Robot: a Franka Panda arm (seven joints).
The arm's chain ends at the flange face. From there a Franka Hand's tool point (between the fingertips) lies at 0.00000 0.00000 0.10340 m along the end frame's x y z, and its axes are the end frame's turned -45 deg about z.
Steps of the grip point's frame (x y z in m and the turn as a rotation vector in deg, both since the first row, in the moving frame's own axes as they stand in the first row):
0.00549, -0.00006, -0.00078, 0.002, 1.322, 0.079
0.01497, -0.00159, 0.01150, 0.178, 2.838, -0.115
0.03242, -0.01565, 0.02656, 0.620, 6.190, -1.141
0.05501, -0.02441, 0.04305, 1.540, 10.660, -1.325
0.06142, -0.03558, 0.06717, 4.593, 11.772, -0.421
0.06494, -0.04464, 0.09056, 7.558, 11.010, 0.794
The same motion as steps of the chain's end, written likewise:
0.00215, -0.00224, -0.00075, 0.936, 0.933, 0.079
0.00607, -0.00786, 0.01163, 2.133, 1.881, -0.115
0.00485, -0.02525, 0.02717, 4.815, 3.939, -1.141
0.01025, -0.04055, 0.04487, 8.627, 6.449, -1.325
0.00926, -0.04784, 0.06967, 11.572, 5.076, -0.421
0.00983, -0.05404, 0.09336, 13.130, 2.441, 0.794

